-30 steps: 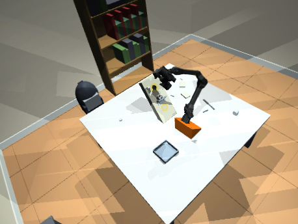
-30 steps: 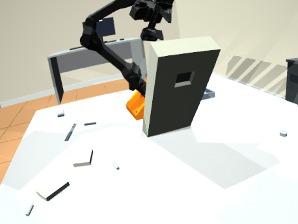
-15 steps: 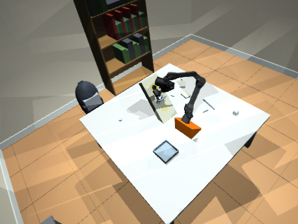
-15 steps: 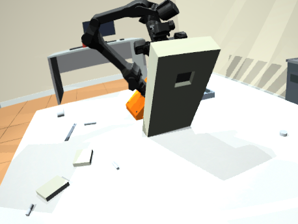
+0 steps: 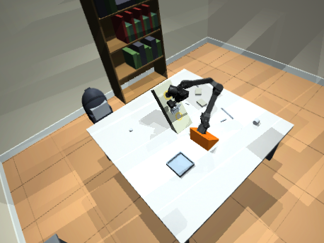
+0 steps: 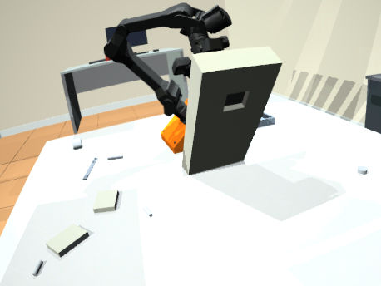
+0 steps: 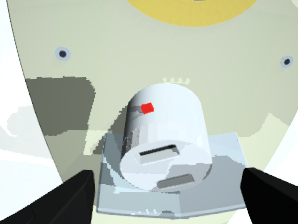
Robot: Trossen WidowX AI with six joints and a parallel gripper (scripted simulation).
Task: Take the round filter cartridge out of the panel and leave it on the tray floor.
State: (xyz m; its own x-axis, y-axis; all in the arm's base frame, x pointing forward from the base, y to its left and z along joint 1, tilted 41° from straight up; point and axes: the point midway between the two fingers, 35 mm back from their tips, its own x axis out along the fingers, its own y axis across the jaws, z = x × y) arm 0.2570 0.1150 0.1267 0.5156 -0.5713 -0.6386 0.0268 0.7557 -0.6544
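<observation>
Now: the round grey filter cartridge 3 cm below my gripper tip and 2 cm ahead of it. From my gripper tip the other things lie so: blue-grey tray: 32 cm behind, 28 cm to the left, 23 cm below; service panel: 6 cm ahead, 5 cm below, 1 cm to the right.
</observation>
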